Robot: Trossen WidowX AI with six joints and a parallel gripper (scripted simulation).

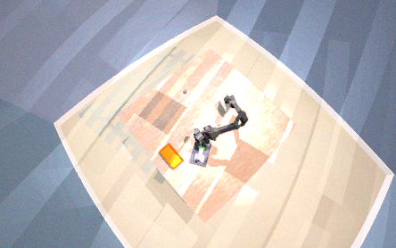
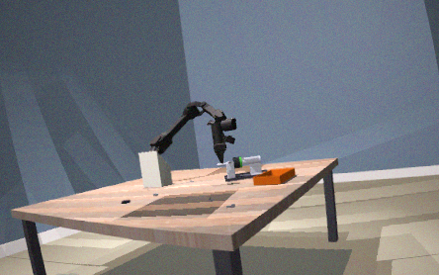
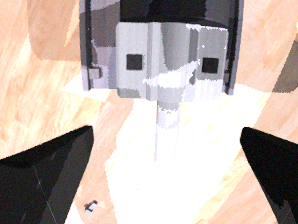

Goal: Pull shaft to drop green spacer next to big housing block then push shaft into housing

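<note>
Now: the grey shaft 50 mm ahead of my gripper tip, 30 mm to the left of it and 10 mm below it. The rest, counted from my gripper tip: green spacer 80 mm ahead, 50 mm to the left, 10 mm below; orange flat block 310 mm ahead, 100 mm to the right, 80 mm below.
</note>
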